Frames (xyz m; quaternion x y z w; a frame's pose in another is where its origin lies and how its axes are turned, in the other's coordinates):
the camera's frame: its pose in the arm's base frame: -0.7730 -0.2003 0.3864 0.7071 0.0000 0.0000 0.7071
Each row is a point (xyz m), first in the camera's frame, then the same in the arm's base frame.
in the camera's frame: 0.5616 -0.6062 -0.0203
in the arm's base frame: -0.2114 -0.1800 -0.2198
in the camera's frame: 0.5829 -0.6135 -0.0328
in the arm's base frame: -0.1901 -0.1675 -0.2271
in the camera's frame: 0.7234 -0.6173 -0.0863
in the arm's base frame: -0.0496 -0.1140 -0.2309
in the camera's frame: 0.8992 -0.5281 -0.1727
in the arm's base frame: 0.1262 -0.0276 -0.1417
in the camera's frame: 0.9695 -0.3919 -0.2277
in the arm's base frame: 0.1965 0.0274 -0.0055
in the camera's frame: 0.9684 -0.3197 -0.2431
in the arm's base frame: 0.1954 0.0428 0.0667
